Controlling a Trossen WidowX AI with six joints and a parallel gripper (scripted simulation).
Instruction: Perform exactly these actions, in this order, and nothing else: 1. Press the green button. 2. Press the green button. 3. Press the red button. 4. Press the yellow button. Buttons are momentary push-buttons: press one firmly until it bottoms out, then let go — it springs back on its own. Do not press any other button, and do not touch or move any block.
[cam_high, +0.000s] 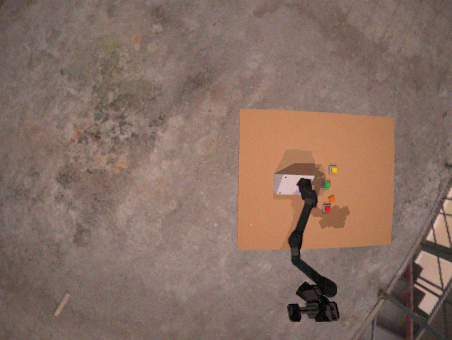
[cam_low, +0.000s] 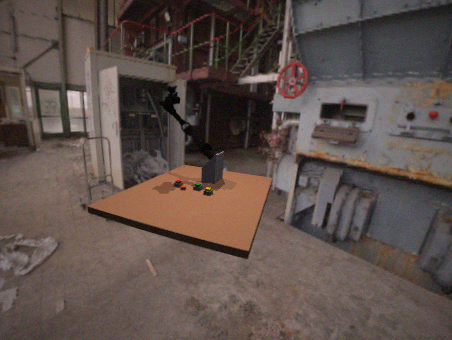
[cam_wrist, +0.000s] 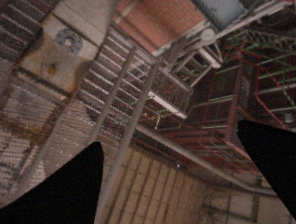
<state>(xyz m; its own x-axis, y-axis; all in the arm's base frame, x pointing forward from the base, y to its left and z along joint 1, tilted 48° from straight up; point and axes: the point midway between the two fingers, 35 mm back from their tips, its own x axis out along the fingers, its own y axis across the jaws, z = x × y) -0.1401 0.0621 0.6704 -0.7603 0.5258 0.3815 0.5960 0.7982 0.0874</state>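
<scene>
My gripper tip is now 69 cm above the green button, 46 cm to the right of it and 32 cm short of it. Also, from my gripper tip: yellow button: 69 cm below, 56 cm to the left, 35 cm ahead; then red button: 69 cm below, 35 cm ahead, 31 cm to the left.
</scene>
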